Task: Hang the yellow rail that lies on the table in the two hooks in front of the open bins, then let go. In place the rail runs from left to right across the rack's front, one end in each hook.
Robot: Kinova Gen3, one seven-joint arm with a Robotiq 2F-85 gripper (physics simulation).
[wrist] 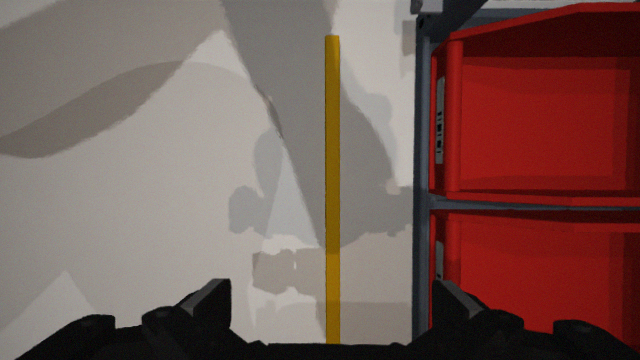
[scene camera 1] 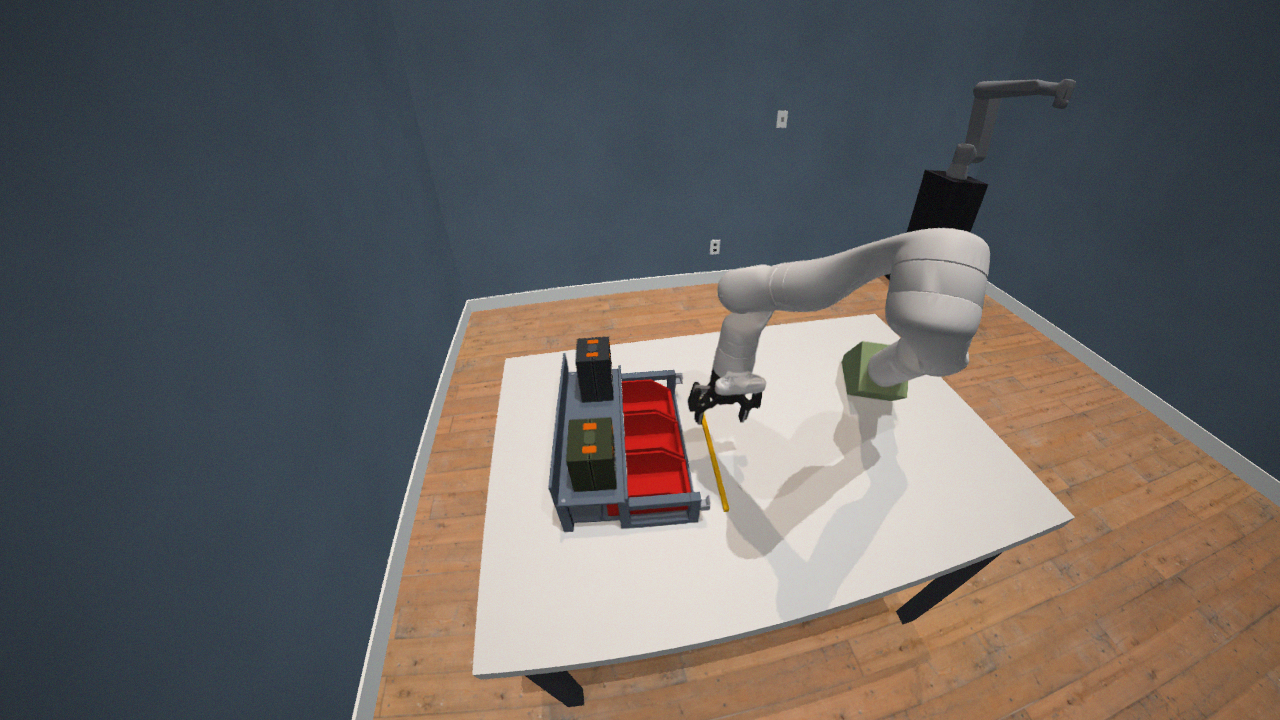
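You can see the gripper in scene camera 1 and in the wrist view, and on the gripper (wrist: 203,317) and (scene camera 1: 742,406) are one and the same spot. There's a dark green case in scene camera 1 (591,459), but in the wrist view the dark green case is out of frame. A black case is there in scene camera 1 (593,362), and in the wrist view the black case is out of frame too.
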